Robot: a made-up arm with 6 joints. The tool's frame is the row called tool.
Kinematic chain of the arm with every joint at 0, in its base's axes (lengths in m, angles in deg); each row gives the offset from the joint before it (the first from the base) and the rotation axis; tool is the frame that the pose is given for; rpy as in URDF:
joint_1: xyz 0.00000 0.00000 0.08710 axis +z
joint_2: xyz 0.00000 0.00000 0.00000 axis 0.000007 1 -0.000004
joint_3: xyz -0.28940 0.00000 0.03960 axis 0.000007 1 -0.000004
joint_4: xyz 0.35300 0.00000 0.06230 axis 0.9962 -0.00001 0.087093
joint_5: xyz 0.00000 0.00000 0.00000 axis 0.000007 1 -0.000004
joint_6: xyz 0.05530 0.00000 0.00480 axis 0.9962 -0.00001 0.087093
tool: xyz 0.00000 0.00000 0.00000 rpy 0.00 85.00 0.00
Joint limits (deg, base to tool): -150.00..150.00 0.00..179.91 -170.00..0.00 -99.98..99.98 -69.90..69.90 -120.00..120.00
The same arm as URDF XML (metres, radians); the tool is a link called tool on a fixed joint. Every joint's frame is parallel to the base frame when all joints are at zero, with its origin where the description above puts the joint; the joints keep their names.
<robot name="arm">
<joint name="joint_1" type="revolute"><parent link="base"/><child link="link1"/><origin xyz="0 0 0.0871"/><axis xyz="0 0 1"/><limit lower="-2.618" upper="2.618"/></joint>
<joint name="joint_2" type="revolute"><parent link="link1"/><child link="link2"/><origin xyz="0 0 0"/><axis xyz="0 1 0"/><limit lower="0" upper="3.14"/></joint>
<joint name="joint_3" type="revolute"><parent link="link2"/><child link="link3"/><origin xyz="-0.2894 0 0.0396"/><axis xyz="0 1 0"/><limit lower="-2.9671" upper="0"/></joint>
<joint name="joint_4" type="revolute"><parent link="link3"/><child link="link4"/><origin xyz="0.353 0 0.0623"/><axis xyz="0.9962 0 0.0871"/><limit lower="-1.745" upper="1.745"/></joint>
<joint name="joint_5" type="revolute"><parent link="link4"/><child link="link5"/><origin xyz="0 0 0"/><axis xyz="0 1 0"/><limit lower="-1.22" upper="1.22"/></joint>
<joint name="joint_6" type="revolute"><parent link="link5"/><child link="link6"/><origin xyz="0.0553 0 0.0048"/><axis xyz="0.9962 0 0.0871"/><limit lower="-2.0944" upper="2.0944"/></joint>
<joint name="tool_joint" type="fixed"><parent link="link6"/><child link="tool"/><origin xyz="0 0 0" rpy="0 1.4835 0"/></joint>
<link name="base"/>
<link name="link1"/>
<link name="link2"/>
<link name="link3"/>
<link name="link4"/>
<link name="link5"/>
<link name="link6"/>
<link name="tool"/>
</robot>

